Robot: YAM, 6 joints.
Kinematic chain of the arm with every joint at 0, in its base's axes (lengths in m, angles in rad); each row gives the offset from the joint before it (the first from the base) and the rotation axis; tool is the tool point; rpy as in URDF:
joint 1: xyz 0 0 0.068 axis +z
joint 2: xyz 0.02 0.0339 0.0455 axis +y
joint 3: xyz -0.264 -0.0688 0 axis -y
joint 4: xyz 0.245 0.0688 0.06 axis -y
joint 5: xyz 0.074 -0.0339 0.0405 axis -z
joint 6: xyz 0.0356 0 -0.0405 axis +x
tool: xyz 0 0 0 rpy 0 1.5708 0
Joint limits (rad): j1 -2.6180..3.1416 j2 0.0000..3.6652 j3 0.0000..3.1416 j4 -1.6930..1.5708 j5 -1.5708..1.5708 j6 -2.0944..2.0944
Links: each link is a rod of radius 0.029 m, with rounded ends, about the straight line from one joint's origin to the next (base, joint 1, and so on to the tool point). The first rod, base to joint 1, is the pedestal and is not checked.
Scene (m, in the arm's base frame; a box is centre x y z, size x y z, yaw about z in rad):
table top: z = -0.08
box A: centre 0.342 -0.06 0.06 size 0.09 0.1 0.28 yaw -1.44
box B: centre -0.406 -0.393 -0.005 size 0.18 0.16 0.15 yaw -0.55
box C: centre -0.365 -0.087 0 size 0.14 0.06 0.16 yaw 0.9
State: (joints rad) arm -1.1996 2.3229 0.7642 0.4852 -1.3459 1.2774
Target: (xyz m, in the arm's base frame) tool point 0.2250 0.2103 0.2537
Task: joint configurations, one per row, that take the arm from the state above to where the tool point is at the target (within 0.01 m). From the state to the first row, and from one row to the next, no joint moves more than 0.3 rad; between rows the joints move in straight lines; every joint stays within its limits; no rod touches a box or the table.
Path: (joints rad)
1: -1.1737 2.0605 0.8724 0.3637 -1.3909 1.0994
2: -1.1479 1.7981 0.9805 0.2422 -1.4359 0.9214
3: -1.1220 1.5358 1.0887 0.1207 -1.4808 0.7434
4: -1.0961 1.2734 1.1968 -0.0008 -1.5258 0.5654
5: -1.0703 1.0110 1.3050 -0.1223 -1.5708 0.3874
6: -0.7858 1.0939 1.2220 -0.0092 -1.5552 0.5357
7: -0.5014 1.1767 1.1391 0.1040 -1.5397 0.6841
8: -0.2170 1.2596 1.0561 0.2171 -1.5241 0.8324
9: 0.0674 1.3425 0.9731 0.3303 -1.5085 0.9807
10: 0.3519 1.4253 0.8902 0.4434 -1.4930 1.1291
11: 0.6363 1.5082 0.8072 0.5566 -1.4774 1.2774

